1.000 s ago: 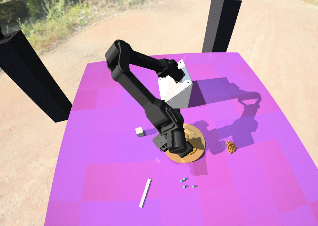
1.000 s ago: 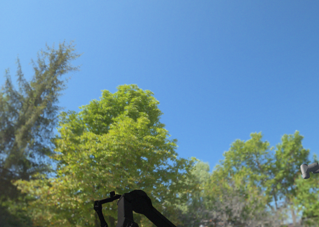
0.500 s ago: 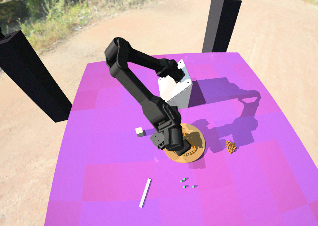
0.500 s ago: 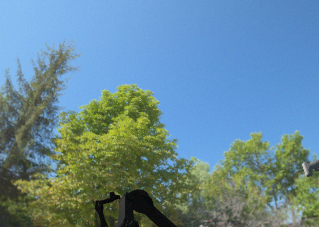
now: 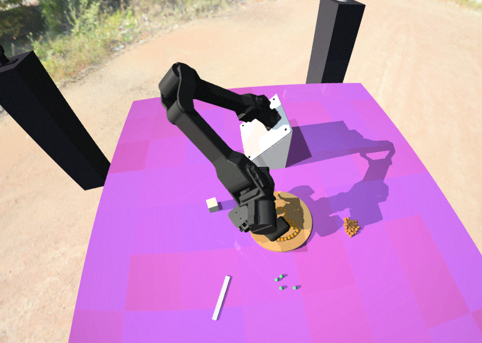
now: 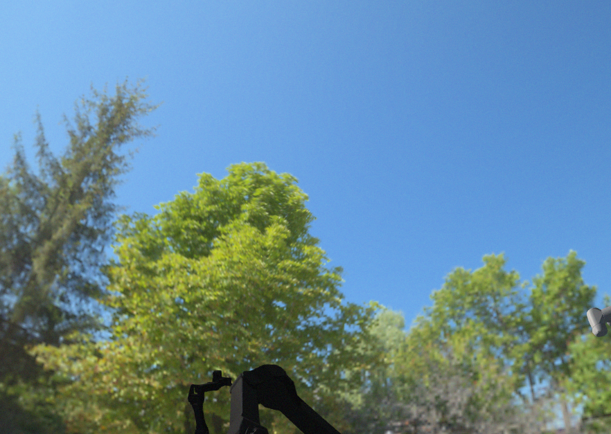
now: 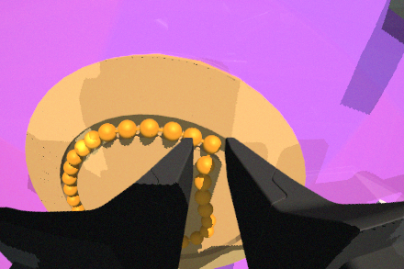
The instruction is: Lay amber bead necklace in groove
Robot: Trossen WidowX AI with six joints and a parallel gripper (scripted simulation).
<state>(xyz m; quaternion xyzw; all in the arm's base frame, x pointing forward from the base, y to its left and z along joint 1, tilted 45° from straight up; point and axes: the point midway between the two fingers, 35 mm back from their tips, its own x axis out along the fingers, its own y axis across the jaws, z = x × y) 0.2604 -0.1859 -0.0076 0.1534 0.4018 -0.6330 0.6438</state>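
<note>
My gripper tip is 1 cm short of the round tan bead board, 6 cm to the right of it and 1 cm above it. Round my gripper tip: small cream cube 9 cm behind, 13 cm to the right; white bar 18 cm ahead, 16 cm to the right, 1 cm below.
</note>
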